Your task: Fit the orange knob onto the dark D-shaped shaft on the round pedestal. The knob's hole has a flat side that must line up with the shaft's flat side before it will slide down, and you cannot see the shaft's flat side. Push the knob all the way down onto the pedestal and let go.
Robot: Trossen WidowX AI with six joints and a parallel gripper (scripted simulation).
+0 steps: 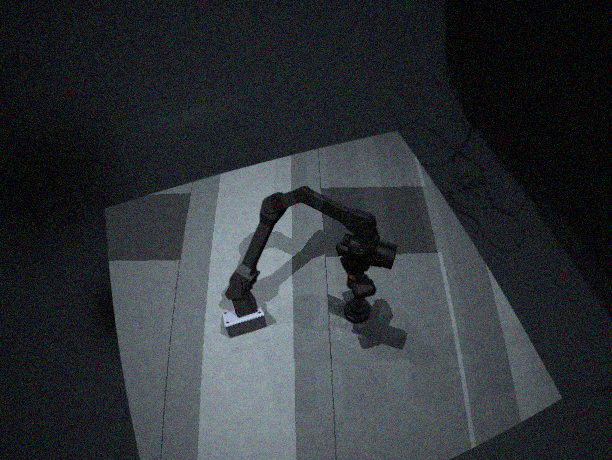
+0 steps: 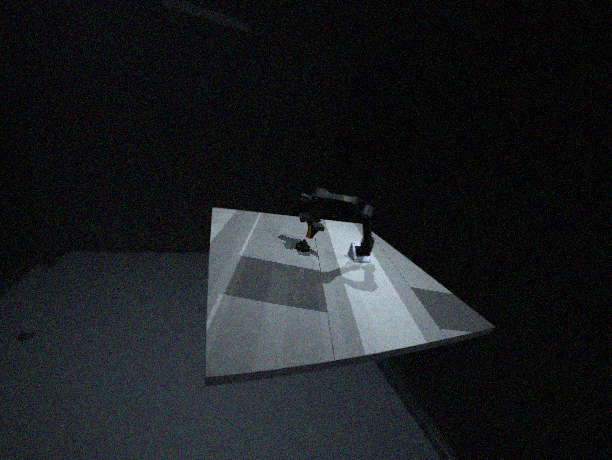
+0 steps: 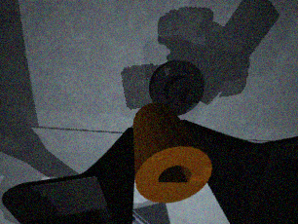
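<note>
My gripper tip is now 50 mm to the left of the dark round pedestal and 80 mm above it. Also, from my gripper tip: orange knob 20 mm above.
</note>
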